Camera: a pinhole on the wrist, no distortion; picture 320 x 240 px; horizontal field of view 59.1 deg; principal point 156.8 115.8 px. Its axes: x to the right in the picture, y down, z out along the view. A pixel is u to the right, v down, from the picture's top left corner.
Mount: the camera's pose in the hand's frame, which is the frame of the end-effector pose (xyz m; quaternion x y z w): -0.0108 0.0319 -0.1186 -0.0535 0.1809 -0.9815 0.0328
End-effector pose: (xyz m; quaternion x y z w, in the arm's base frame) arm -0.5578 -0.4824 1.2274 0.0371 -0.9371 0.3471 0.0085
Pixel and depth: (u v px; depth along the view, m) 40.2 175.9 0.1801
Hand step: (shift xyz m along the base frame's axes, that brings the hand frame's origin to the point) -0.0807 -0.0698 0.0219
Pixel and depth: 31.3 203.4 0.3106
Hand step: -0.1535 -0.2081 0.0152
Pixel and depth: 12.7 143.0 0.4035
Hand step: -0.2299 -0.2582 -0.0753
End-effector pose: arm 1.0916 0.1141 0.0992 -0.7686 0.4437 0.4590 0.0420
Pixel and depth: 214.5 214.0 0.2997
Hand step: 0.0352 0.1869 -0.1103
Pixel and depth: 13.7 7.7 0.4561
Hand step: -0.2212 -0.0390 -0.3768
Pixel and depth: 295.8 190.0 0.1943
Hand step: 0.0163 0.1322 -0.0018
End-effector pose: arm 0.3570 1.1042 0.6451 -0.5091 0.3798 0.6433 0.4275
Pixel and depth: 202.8 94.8 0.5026
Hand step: -0.0085 0.3759 0.0994
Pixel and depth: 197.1 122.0 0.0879
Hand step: 0.0153 -0.0352 0.0055
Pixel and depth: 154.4 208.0 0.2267
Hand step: 0.0853 0.1041 -0.0142
